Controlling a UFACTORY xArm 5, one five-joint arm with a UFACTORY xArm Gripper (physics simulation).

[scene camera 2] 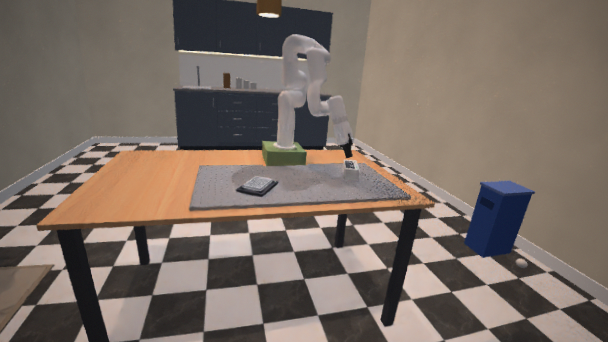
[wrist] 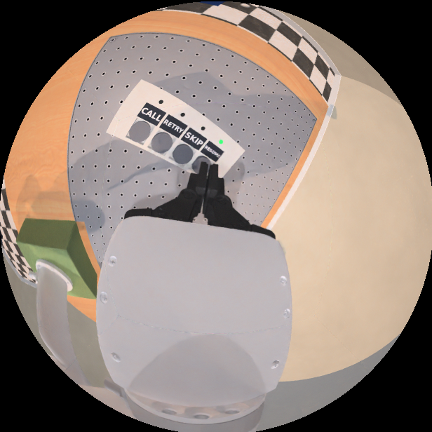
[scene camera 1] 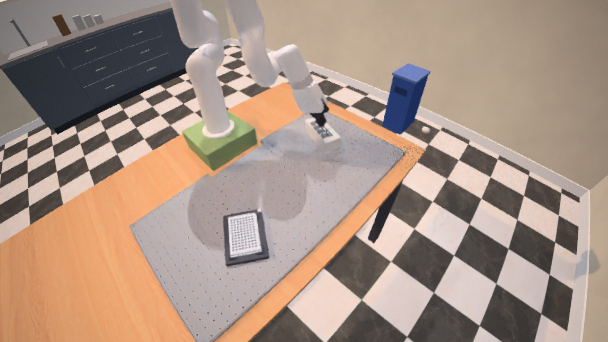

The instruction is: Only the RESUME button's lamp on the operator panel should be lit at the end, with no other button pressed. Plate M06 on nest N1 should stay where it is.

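Frame: origin at the arm's base, x ahead, y left, z up, level; millimetres.
Where they show: gripper, fingertip midpoint: [scene camera 2: 349, 157] [scene camera 1: 323, 124]; arm's base, link origin: [scene camera 2: 284, 146] [scene camera 1: 218, 129].
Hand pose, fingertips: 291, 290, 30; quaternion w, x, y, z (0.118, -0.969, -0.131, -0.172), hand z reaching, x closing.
Each offset is from my fingertips to the centre of the thing, as dx, dy, dz. Level surfaces: height alone.
The white operator panel @(-27, +24, -71) [scene camera 1: 329, 143] [scene camera 2: 351, 173] [wrist: 232, 156] stands at the far right of the pegboard. In the wrist view the RESUME lamp [wrist: 221, 142] is lit green; the CALL lamp [wrist: 161, 102], RETRY lamp [wrist: 183, 115] and SKIP lamp [wrist: 203, 128] are dark. My gripper [scene camera 1: 321, 124] [scene camera 2: 349, 155] [wrist: 206, 174] is shut and empty, a little above the panel at the RESUME end. Its fingertips partly hide the RESUME button [wrist: 200, 161]. The white plate M06 @(+143, -450, -80) [scene camera 1: 245, 234] [scene camera 2: 258, 184] lies on the dark nest N1 @(+143, -450, -90) [scene camera 1: 247, 261] [scene camera 2: 241, 190]; their labels cannot be read.
The grey pegboard @(dz -99) [scene camera 1: 200, 290] [scene camera 2: 220, 200] [wrist: 100, 75] lies on the wooden table @(dz -112) [scene camera 1: 65, 250] [scene camera 2: 100, 200]. The green base block [scene camera 1: 220, 147] [scene camera 2: 285, 157] [wrist: 55, 245] carries the arm. A blue bin [scene camera 1: 404, 100] [scene camera 2: 497, 220] stands on the floor beyond the table's right end.
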